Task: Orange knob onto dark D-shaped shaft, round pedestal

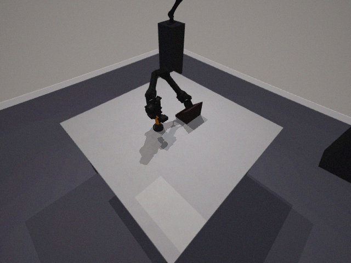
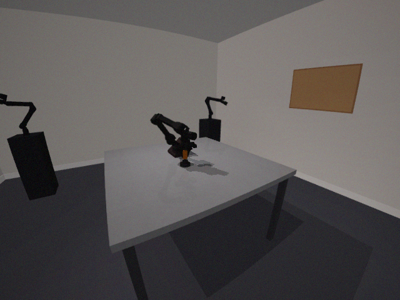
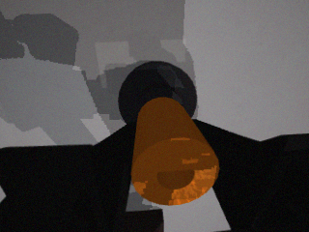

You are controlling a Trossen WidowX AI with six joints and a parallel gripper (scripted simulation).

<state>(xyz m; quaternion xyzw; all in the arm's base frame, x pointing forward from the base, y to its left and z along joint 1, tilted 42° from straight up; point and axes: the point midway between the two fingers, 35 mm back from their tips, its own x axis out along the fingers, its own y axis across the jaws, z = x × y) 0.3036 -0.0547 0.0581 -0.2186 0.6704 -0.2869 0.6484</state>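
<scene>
Right now the orange knob is 20 mm above my gripper tip. Also, from my gripper tip: dark round pedestal (40 mm below).
</scene>
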